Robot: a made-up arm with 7 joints.
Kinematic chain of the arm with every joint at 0, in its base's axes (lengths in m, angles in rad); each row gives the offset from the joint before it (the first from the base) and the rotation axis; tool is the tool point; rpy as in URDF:
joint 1: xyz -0.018 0.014 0.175 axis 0 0.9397 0.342
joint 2: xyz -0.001 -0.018 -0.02 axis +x
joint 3: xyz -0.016 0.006 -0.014 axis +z
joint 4: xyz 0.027 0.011 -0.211 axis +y
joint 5: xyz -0.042 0 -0.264 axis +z
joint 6: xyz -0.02 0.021 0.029 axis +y
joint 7: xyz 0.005 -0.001 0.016 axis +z
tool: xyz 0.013 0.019 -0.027 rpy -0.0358 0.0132 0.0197
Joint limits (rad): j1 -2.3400..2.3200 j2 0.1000..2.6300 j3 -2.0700..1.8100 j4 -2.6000..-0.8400 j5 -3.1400..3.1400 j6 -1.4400..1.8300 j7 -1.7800..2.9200
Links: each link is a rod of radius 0.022 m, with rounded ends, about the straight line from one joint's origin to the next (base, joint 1, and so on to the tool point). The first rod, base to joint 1, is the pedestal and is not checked.
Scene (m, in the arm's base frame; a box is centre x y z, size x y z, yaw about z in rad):
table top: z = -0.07
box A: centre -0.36 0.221 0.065 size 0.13 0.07 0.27 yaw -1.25
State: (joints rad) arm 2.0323 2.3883 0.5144 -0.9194 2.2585 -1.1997 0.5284
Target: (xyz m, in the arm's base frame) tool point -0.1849 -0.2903 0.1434
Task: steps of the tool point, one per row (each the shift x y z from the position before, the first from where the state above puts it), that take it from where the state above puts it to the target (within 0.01 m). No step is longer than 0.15 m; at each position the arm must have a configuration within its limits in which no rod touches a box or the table.
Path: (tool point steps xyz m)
1: -0.0811 -0.0100 -0.0297
2: -0.0806 -0.0324 -0.0158
3: -0.0695 -0.0530 -0.0018
4: -0.0492 -0.0686 0.0102
5: -0.0228 -0.0759 0.0194
6: 0.0054 -0.0736 0.0260
7: -0.0618 -0.0288 0.0327
8: -0.0439 -0.0671 0.0283
9: -0.0108 -0.0929 0.0158
10: 0.0291 -0.0988 0.0013
11: 0.0657 -0.0850 -0.0083

